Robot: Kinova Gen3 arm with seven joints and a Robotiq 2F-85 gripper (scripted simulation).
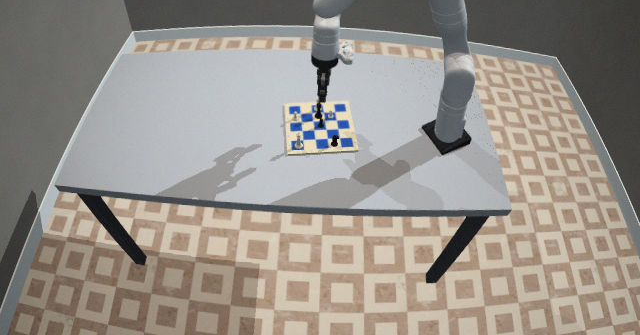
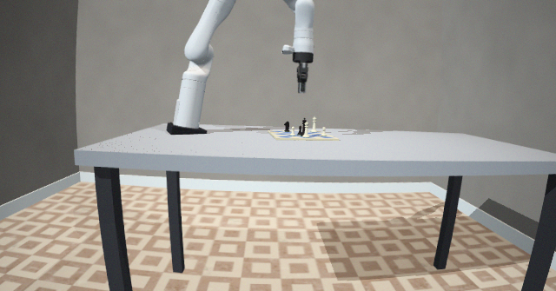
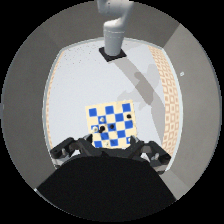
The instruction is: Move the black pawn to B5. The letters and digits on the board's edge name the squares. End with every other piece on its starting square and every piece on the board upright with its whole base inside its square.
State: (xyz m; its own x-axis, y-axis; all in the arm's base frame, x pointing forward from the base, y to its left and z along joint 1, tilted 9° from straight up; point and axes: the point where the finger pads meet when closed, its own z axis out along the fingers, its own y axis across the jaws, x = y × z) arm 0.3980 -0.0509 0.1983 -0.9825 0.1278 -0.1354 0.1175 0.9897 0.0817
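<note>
The black pawn is 14 cm below my hand. Round my hand: tall black piece 1 cm ahead, 4 cm to the right, 13 cm below; then chessboard 16 cm below.
</note>
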